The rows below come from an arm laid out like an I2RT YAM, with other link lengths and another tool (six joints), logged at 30 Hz.
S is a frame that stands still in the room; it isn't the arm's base.
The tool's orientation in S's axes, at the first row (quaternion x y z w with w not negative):
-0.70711, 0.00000, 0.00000, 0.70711
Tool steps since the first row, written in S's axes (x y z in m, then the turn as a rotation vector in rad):
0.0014, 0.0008, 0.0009, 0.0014, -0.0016, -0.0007
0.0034, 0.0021, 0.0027, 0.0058, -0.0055, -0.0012
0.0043, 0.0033, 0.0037, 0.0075, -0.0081, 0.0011
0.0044, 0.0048, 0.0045, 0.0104, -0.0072, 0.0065
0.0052, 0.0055, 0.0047, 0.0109, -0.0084, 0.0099
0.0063, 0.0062, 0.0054, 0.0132, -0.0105, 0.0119
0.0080, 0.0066, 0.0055, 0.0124, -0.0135, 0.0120
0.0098, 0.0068, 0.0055, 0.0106, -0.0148, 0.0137
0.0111, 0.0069, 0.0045, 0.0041, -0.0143, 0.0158
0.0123, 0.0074, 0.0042, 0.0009, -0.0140, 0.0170
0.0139, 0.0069, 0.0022, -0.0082, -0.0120, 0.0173
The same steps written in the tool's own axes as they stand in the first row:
0.0014, -0.0009, 0.0008, 0.0014, 0.0007, -0.0016
0.0034, -0.0027, 0.0021, 0.0058, 0.0012, -0.0055
0.0043, -0.0037, 0.0033, 0.0075, -0.0011, -0.0081
0.0044, -0.0045, 0.0048, 0.0104, -0.0065, -0.0072
0.0052, -0.0047, 0.0055, 0.0109, -0.0099, -0.0084
0.0063, -0.0054, 0.0062, 0.0132, -0.0119, -0.0105
0.0080, -0.0055, 0.0066, 0.0124, -0.0120, -0.0135
0.0098, -0.0055, 0.0068, 0.0106, -0.0137, -0.0148
0.0111, -0.0045, 0.0069, 0.0041, -0.0158, -0.0143
0.0123, -0.0042, 0.0074, 0.0009, -0.0170, -0.0140
0.0139, -0.0022, 0.0069, -0.0082, -0.0173, -0.0120

